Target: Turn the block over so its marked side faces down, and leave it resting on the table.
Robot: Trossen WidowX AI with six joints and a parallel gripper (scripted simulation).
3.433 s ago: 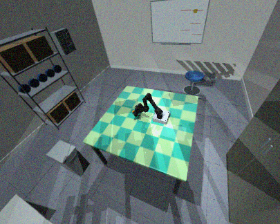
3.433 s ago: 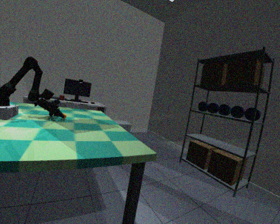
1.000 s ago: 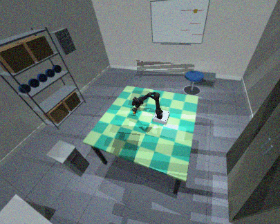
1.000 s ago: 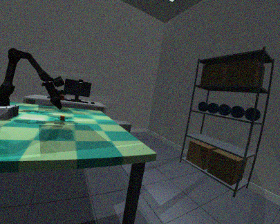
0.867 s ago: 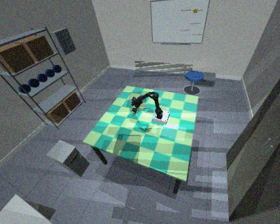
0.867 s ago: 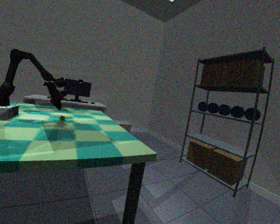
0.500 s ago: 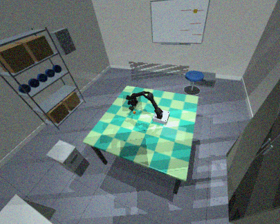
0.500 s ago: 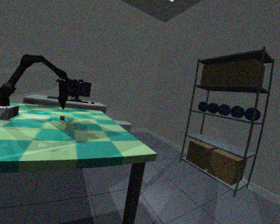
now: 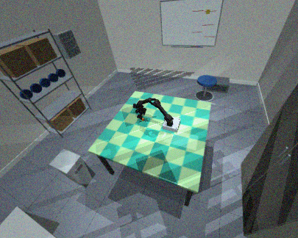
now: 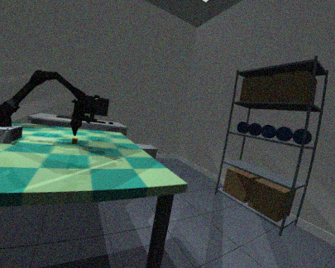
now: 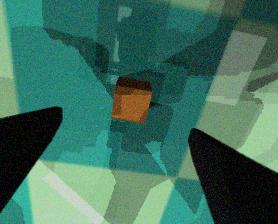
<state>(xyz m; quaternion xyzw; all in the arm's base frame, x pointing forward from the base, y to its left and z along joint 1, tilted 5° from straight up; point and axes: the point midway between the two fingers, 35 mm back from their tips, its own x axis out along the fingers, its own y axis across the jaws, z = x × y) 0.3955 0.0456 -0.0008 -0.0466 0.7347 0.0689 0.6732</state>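
My gripper tip is now 40 mm above the orange block.
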